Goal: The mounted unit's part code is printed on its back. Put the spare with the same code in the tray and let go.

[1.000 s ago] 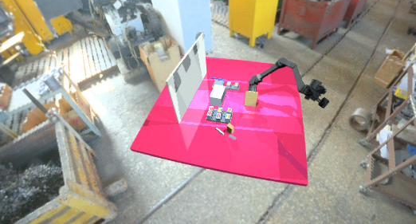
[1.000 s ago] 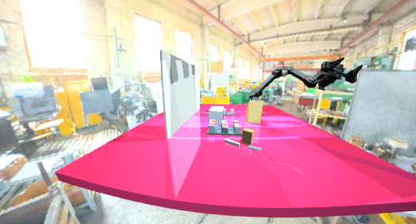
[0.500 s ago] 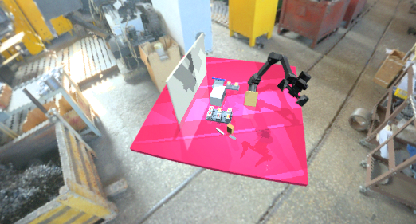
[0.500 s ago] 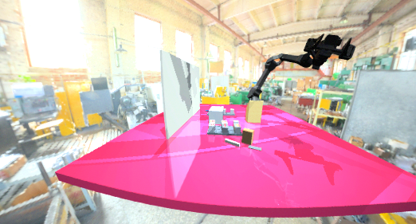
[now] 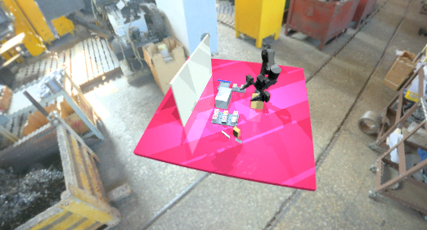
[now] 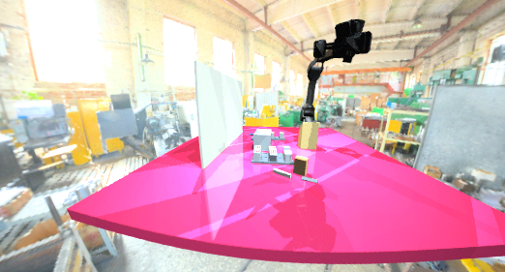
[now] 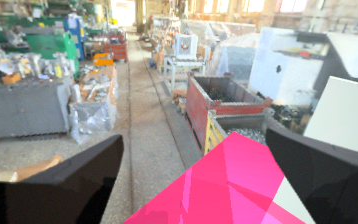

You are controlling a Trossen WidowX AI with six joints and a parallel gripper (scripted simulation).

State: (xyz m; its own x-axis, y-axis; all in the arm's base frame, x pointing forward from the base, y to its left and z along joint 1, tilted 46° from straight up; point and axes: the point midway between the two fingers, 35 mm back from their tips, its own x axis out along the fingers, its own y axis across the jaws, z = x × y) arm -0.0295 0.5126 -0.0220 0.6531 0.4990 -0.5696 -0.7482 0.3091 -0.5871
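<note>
The grey rack lies 18 cm ahead of my gripper tip, 18 cm to the right of it and 47 cm below it. From my gripper tip the other things lie so: brown block: 5 cm ahead, 6 cm to the right, 45 cm below; then thin bar: 13 cm ahead, 3 cm to the right, 47 cm below; then grey mounted unit: 25 cm ahead, 35 cm to the right, 43 cm below.
</note>
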